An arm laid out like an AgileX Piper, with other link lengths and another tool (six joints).
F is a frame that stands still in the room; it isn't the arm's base.
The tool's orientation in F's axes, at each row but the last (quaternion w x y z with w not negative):
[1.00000, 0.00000, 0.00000, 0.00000]
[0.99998, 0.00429, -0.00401, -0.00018]
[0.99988, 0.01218, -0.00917, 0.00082]
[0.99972, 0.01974, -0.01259, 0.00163]
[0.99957, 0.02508, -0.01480, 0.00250]
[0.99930, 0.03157, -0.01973, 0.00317]
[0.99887, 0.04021, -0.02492, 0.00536]
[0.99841, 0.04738, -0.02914, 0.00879]
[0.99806, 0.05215, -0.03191, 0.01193]
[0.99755, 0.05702, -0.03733, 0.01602]
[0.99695, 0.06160, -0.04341, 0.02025]
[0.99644, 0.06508, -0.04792, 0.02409]
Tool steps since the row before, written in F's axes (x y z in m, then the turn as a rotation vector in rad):
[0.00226, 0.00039, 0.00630, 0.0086, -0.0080, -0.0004]
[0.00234, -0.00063, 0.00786, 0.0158, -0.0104, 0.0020]
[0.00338, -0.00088, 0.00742, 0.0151, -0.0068, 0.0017]
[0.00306, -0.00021, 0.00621, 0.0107, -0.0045, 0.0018]
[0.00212, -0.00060, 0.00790, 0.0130, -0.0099, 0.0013]
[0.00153, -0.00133, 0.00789, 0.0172, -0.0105, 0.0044]
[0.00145, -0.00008, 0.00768, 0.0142, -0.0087, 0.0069]
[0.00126, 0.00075, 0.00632, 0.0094, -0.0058, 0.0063]
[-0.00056, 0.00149, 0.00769, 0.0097, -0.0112, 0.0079]
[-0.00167, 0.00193, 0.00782, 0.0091, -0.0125, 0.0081]
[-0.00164, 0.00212, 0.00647, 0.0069, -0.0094, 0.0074]
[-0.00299, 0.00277, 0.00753, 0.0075, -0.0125, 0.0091]
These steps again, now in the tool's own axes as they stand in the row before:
[0.00226, 0.00039, 0.00630, 0.0086, -0.0080, -0.0004]
[0.00240, -0.00056, 0.00785, 0.0158, -0.0104, 0.0020]
[0.00351, -0.00071, 0.00738, 0.0151, -0.0068, 0.0016]
[0.00322, 0.00002, 0.00613, 0.0107, -0.0045, 0.0017]
[0.00235, -0.00022, 0.00785, 0.0130, -0.0099, 0.0014]
[0.00183, -0.00084, 0.00789, 0.0173, -0.0103, 0.0044]
[0.00183, 0.00052, 0.00758, 0.0145, -0.0083, 0.0069]
[0.00164, 0.00132, 0.00614, 0.0097, -0.0054, 0.0063]
[-0.00003, 0.00229, 0.00751, 0.0100, -0.0106, 0.0084]
[-0.00101, 0.00286, 0.00765, 0.0093, -0.0118, 0.0088]
[-0.00098, 0.00296, 0.00627, 0.0072, -0.0087, 0.0079]
[-0.00211, 0.00386, 0.00734, 0.0078, -0.0116, 0.0099]

